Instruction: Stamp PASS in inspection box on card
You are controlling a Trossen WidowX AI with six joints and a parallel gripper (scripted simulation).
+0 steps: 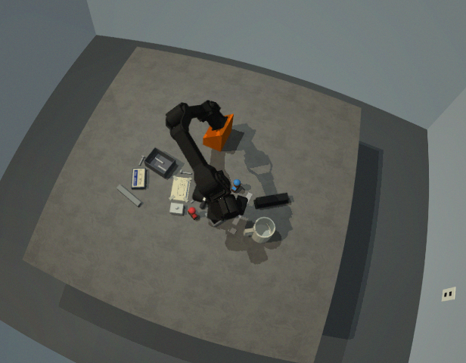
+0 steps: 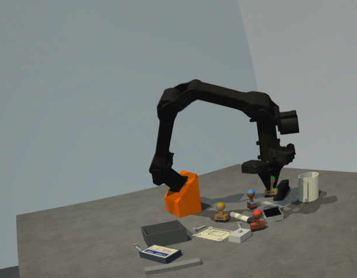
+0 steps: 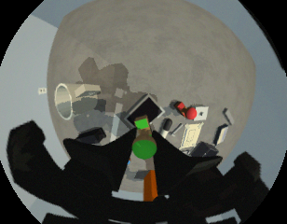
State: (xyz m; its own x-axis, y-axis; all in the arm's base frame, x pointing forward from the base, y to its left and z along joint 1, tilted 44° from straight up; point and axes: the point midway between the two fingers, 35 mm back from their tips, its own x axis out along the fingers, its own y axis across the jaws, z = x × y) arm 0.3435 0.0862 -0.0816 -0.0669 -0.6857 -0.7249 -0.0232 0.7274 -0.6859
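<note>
Now: the cream card 18 cm to the right of my gripper tip, 9 cm below it and 5 cm behind it. Also, from my gripper tip: marker 8 cm below, 7 cm to the right, 5 cm behind; green-topped PASS stamp right at my gripper tip; black ink pad 9 cm below.
</note>
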